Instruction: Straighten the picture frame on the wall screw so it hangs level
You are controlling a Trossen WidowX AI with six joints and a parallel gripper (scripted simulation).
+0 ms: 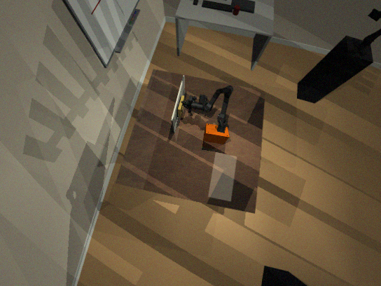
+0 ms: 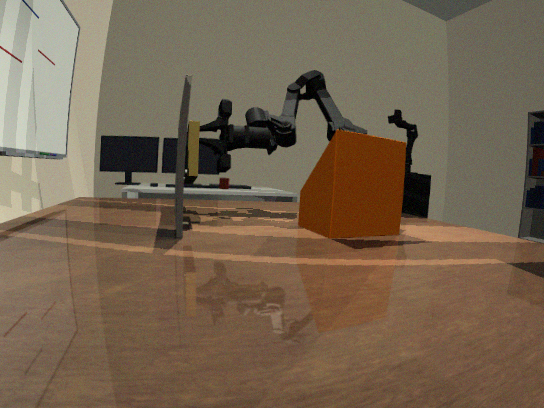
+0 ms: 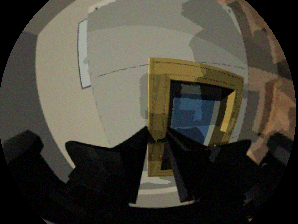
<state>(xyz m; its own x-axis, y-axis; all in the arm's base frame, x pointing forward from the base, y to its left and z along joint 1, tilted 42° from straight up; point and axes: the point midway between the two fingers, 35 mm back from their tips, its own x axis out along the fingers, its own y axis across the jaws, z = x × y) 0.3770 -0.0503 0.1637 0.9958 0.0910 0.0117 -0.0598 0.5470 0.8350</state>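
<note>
My gripper tip is now 1 cm to the right of the picture frame and 5 cm above it. The rest, counted from my gripper tip: wall panel (2 cm ahead, 6 cm below).
</note>
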